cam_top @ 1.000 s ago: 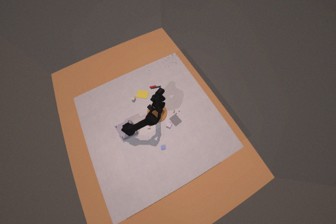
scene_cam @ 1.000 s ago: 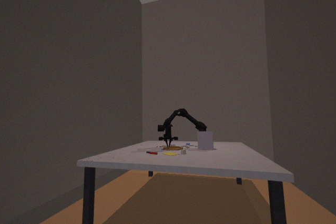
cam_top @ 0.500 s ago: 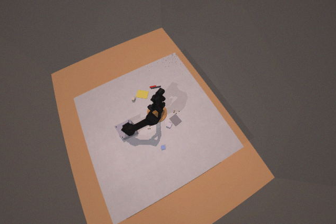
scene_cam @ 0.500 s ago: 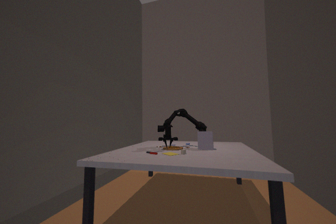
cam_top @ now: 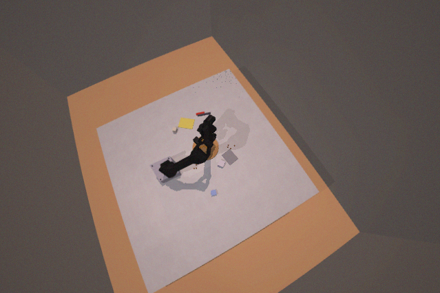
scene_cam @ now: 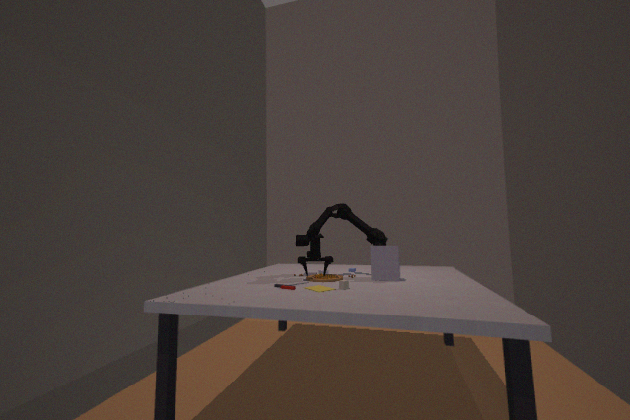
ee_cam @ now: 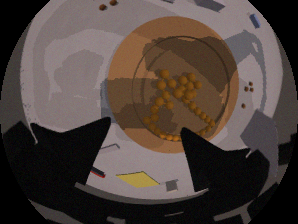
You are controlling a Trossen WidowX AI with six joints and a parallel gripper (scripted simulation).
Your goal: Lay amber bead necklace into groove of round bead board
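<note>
My gripper tip is now 4 cm past the round bead board, 5 cm to the left of it and 1 cm above it. Round my gripper tip: thin grey bar 7 cm ahead, 12 cm to the left, 2 cm below; yellow pad 6 cm behind, 22 cm to the left, 2 cm below; grey square plate 8 cm ahead, 21 cm to the right, 2 cm below.
</note>
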